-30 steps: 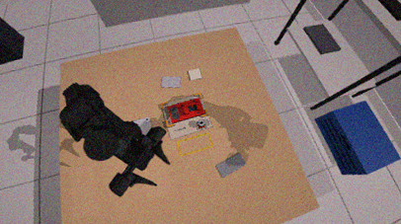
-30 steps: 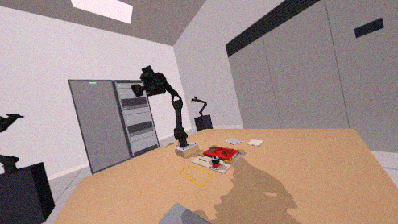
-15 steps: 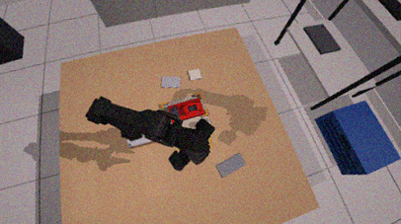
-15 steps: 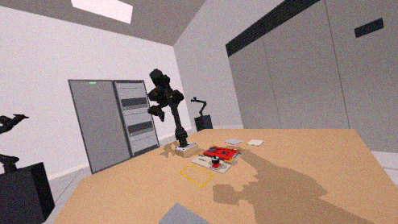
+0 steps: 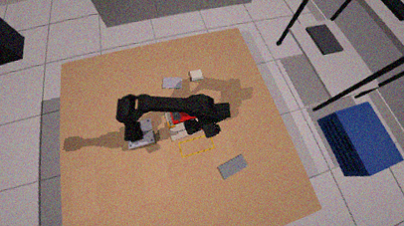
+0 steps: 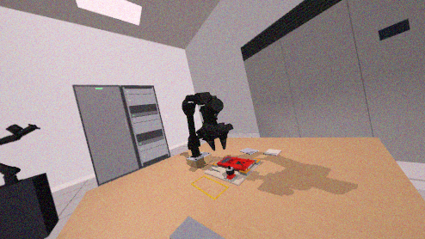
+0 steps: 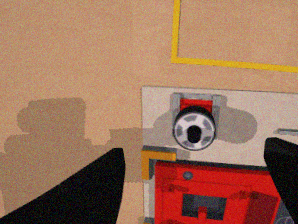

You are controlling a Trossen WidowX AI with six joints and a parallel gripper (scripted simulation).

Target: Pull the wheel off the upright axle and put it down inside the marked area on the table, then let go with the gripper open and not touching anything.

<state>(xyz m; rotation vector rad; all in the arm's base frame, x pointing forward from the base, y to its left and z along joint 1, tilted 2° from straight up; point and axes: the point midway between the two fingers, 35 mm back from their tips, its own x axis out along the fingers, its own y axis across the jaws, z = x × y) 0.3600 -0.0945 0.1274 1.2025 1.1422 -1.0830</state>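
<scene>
Now: gripper tip 4 cm to the right of the wheel and 12 cm above it. The rest, counted from my gripper tip: pale base plate 6 cm behind, 14 cm to the left, 15 cm below.
</scene>
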